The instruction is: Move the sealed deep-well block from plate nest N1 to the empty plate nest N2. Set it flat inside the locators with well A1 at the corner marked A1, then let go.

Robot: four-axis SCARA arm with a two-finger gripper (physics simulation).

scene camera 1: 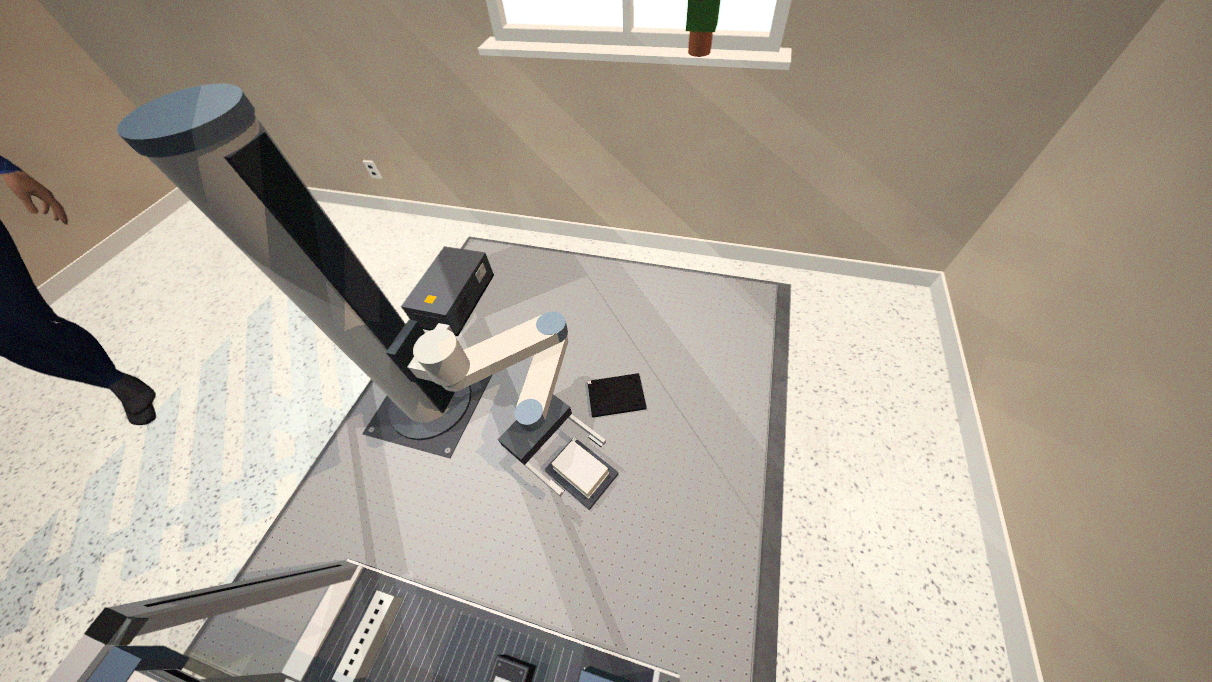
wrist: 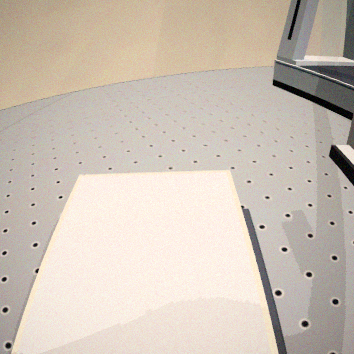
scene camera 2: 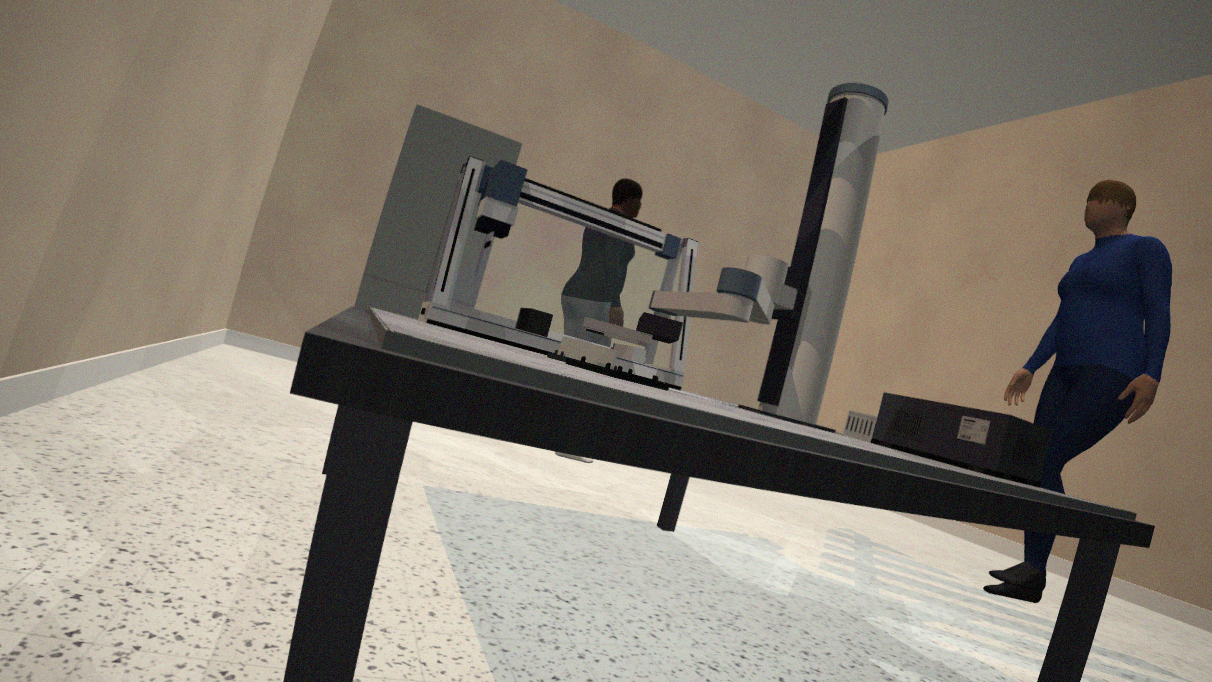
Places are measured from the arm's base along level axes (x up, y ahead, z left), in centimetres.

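Where they show: gripper, between the fingertips: point(scene camera 1: 583, 467) point(wrist: 150, 132) point(scene camera 2: 585, 324); arm's base, origin of its link: point(scene camera 1: 432, 403).
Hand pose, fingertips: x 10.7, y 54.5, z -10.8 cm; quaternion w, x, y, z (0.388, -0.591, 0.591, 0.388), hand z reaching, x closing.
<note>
Each offset is from my fingertips to the top centre of the thing.
The sealed deep-well block @(dx -4.0, dy -2.0, dz +1.4 cm) point(scene camera 1: 576, 471) point(scene camera 2: 583, 349) point(wrist: 145, 250) has a pale flat top and sits in a dark plate nest @(dx -7.2, dy -2.0, dz +1.4 cm) point(scene camera 1: 590, 500) point(wrist: 265, 280). It looks flat there. A second, black plate nest @(dx -7.2, dy +1.1, dz +26.4 cm) point(scene camera 1: 617, 396) with a small pale mark at one corner stands empty closer to the window wall. I cannot read which nest is N1 or N2, nor the A1 corner. My gripper point(scene camera 1: 582, 465) point(scene camera 2: 600, 335) is open and empty. Its long fingers are spread wide, above the block's level and apart from it. Part of a finger shows at the wrist view's right edge.
The arm's column point(scene camera 1: 296, 254) point(scene camera 2: 834, 254) stands on the perforated table, with a dark controller box point(scene camera 1: 447, 286) point(scene camera 2: 957, 436) near it. A gantry machine point(scene camera 1: 457, 623) point(scene camera 2: 593, 216) stands at the other end. A person in blue point(scene camera 2: 1114, 305) and another person point(scene camera 2: 603, 262) stand beyond the table.
</note>
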